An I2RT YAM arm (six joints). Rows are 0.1 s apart.
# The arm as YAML. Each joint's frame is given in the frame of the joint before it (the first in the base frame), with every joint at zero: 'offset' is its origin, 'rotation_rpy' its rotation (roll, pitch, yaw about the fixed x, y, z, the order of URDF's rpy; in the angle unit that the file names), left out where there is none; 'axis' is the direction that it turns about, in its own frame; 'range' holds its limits. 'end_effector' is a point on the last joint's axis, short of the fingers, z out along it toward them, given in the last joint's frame.
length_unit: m
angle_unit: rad
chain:
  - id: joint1
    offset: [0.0, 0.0, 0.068]
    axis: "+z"
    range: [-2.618, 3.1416]
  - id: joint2
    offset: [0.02, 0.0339, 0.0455]
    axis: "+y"
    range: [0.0, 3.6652]
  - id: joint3
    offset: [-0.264, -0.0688, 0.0]
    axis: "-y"
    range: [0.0, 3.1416]
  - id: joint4
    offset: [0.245, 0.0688, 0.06]
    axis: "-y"
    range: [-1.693, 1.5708]
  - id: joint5
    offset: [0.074, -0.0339, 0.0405]
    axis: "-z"
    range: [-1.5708, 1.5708]
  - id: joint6
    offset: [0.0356, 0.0, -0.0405]
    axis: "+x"
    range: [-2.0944, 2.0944]
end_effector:
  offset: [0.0, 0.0, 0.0]
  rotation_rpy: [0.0, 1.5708, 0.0]
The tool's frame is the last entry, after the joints.
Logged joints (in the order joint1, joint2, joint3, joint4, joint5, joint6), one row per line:
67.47 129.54 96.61 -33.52 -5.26 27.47
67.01 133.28 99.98 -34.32 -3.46 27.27
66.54 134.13 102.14 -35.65 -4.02 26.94
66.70 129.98 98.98 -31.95 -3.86 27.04
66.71 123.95 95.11 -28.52 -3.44 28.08
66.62 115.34 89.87 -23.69 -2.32 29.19
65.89 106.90 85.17 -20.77 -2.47 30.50
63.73 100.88 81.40 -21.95 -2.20 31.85
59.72 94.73 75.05 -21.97 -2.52 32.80
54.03 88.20 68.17 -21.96 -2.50 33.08
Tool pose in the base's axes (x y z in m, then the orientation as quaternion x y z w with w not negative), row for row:
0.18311 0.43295 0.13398 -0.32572 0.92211 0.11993 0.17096
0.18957 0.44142 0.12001 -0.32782 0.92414 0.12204 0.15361
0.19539 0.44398 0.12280 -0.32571 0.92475 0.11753 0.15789
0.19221 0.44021 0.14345 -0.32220 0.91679 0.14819 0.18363
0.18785 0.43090 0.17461 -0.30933 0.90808 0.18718 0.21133
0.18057 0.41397 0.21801 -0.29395 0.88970 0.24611 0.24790
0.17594 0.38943 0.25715 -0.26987 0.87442 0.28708 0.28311
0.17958 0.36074 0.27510 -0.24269 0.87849 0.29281 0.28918
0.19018 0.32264 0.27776 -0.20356 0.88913 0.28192 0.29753
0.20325 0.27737 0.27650 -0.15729 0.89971 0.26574 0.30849
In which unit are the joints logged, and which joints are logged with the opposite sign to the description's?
The joints are logged in degrees. Opposite sign: joint5.
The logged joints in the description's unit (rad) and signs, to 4 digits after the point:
1.1776 2.2609 1.6862 -0.5850 0.0918 0.4794
1.1695 2.3262 1.7450 -0.5990 0.0604 0.4760
1.1613 2.3410 1.7827 -0.6222 0.0702 0.4702
1.1641 2.2686 1.7275 -0.5576 0.0674 0.4719
1.1643 2.1633 1.6600 -0.4978 0.0600 0.4901
1.1627 2.0131 1.5685 -0.4135 0.0405 0.5095
1.1500 1.8658 1.4865 -0.3625 0.0431 0.5323
1.1123 1.7607 1.4207 -0.3831 0.0384 0.5559
1.0423 1.6534 1.3099 -0.3834 0.0440 0.5725
0.9430 1.5394 1.1898 -0.3833 0.0436 0.5774

